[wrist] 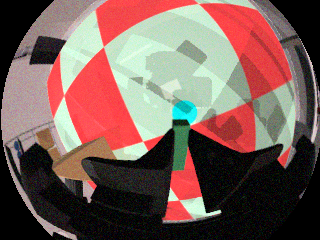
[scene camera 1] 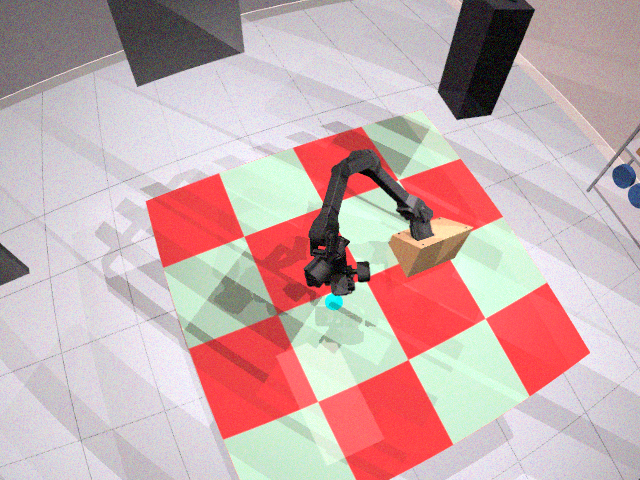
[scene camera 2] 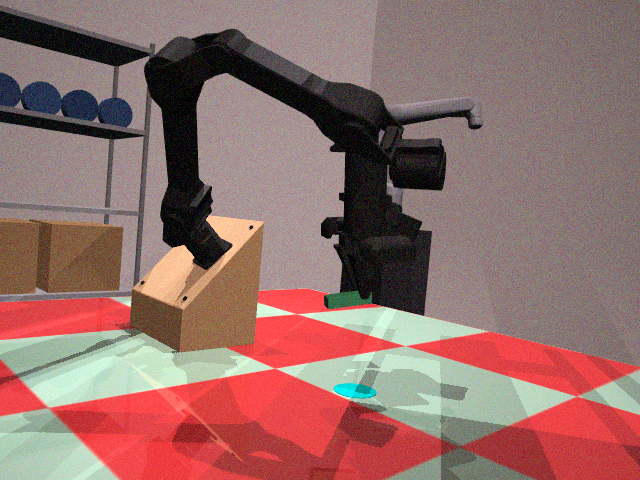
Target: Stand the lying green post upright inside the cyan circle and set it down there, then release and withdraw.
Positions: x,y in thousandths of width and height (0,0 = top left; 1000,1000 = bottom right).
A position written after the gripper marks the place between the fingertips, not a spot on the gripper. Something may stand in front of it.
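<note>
A green post is held by the gripper (scene camera 2: 565,620). The gripper is also visible in scene camera 1 (scene camera 1: 532,599) and in the wrist view (wrist: 564,552).
</note>
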